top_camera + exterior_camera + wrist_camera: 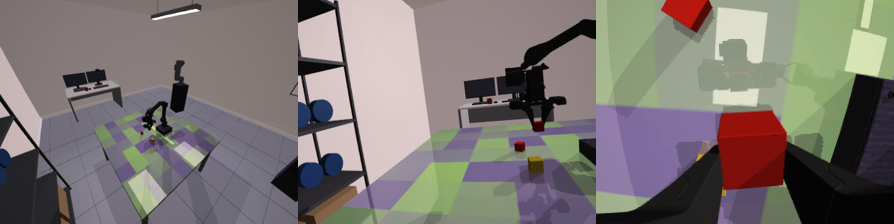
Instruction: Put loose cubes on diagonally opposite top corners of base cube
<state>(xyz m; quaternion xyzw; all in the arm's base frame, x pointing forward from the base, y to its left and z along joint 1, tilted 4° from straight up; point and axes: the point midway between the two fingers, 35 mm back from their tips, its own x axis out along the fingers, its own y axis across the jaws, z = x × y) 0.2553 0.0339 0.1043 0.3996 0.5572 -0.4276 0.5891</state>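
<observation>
Now: gripper tip 1 cm short of the yellow cube, 11 cm to the right of it and 10 cm above it. From my gripper tip the other things lie so: red cube right at my gripper tip.
</observation>
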